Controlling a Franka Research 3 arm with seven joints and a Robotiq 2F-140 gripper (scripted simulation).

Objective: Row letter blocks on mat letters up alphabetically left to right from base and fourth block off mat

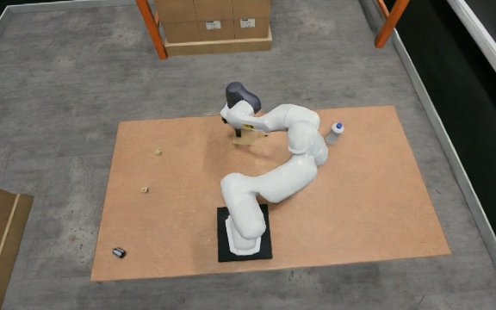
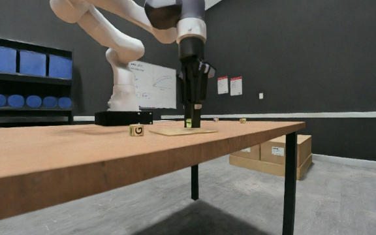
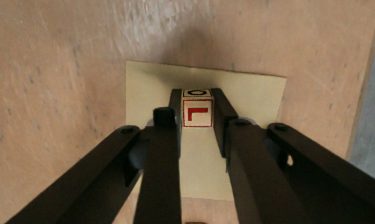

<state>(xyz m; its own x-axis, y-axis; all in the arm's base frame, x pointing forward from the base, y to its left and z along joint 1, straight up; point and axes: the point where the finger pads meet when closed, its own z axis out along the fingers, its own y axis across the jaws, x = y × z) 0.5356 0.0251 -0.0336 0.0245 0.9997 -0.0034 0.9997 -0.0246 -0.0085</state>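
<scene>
The pale yellow mat is 40 mm to the right of my hand and 40 mm below it. The rest, counted from my hand: block: 470 mm to the left, 110 mm behind, 30 mm below; white bottle: 550 mm to the right, 50 mm behind, 40 mm above; black object: 660 mm behind, 610 mm to the left, 30 mm below.
</scene>
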